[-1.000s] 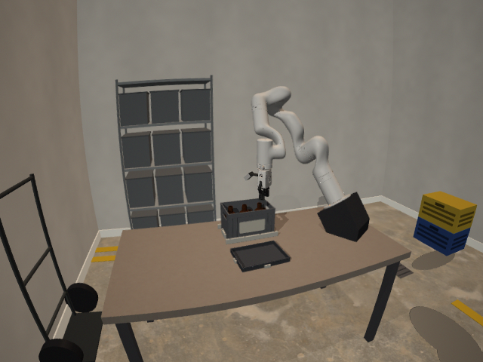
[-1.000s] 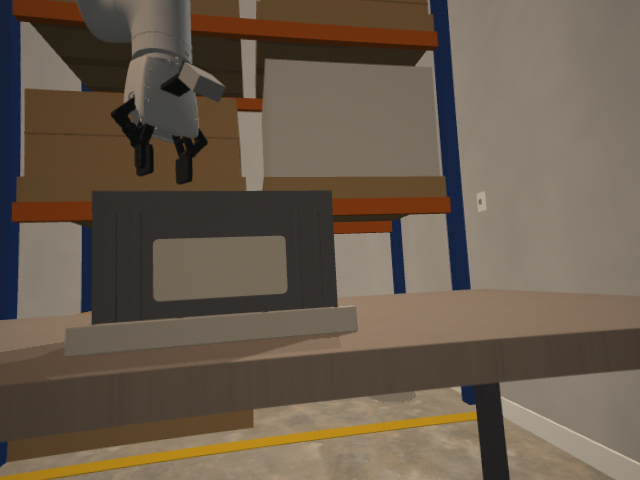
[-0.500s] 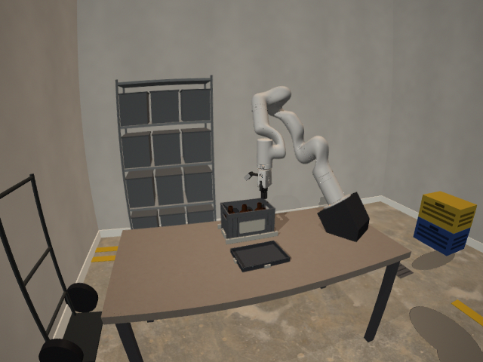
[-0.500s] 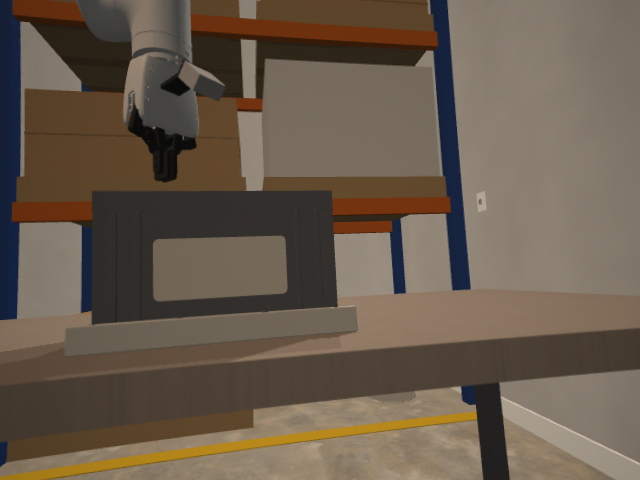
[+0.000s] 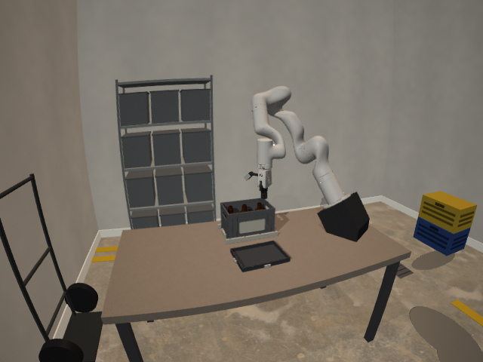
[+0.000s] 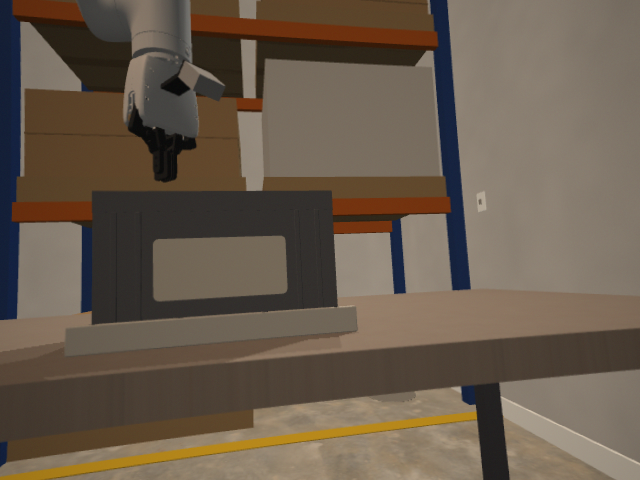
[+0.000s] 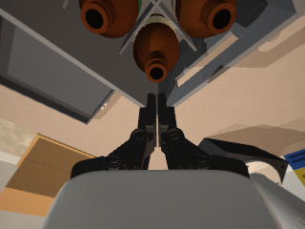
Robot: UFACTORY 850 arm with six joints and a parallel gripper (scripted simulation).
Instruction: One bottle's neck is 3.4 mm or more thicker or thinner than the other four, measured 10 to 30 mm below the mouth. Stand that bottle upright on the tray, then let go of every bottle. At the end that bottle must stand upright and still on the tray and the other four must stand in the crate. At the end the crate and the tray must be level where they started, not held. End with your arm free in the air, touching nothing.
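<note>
The bottle lies 16 cm below my hand, 8 cm to the right of it and 3 cm behind it. Round my hand: black tray 23 cm below, 20 cm to the left, 17 cm ahead; then dark grey crate 16 cm below, 7 cm ahead, 6 cm to the right.
</note>
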